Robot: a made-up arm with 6 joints.
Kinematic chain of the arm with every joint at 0, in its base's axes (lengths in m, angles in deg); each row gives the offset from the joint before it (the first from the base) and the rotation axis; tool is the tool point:
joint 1: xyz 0 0 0.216 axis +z
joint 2: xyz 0 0.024 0 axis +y
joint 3: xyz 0 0 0.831 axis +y
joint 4: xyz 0 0 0.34 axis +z
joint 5: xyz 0 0 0 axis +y
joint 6: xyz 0 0 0.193 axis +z
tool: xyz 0 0 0
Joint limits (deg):
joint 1: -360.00..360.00
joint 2: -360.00..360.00
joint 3: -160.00..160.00
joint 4: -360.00..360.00
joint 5: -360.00..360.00
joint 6: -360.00..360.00
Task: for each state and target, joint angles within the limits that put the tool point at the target. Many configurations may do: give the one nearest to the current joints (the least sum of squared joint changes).
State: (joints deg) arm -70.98 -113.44 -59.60 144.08 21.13 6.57
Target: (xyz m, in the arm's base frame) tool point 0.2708 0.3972 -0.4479
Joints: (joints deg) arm -111.93 -109.70 -97.80 141.82 41.36 6.57
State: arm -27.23 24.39 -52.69 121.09 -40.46 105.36
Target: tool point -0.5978 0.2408 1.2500
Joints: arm -28.36 -13.48 -56.26 120.74 -35.37 105.36
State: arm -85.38 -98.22 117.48 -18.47 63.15 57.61
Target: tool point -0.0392 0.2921 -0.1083
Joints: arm -87.54 -135.60 154.34 -15.22 87.73 57.61
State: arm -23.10 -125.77 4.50 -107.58 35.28 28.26
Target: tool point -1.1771 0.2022 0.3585
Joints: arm -15.74 -99.55 47.92 -93.40 50.48 28.26
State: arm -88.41 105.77 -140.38 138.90 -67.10 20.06
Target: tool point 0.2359 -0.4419 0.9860
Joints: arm -56.29 62.75 -114.04 154.59 -61.84 20.06
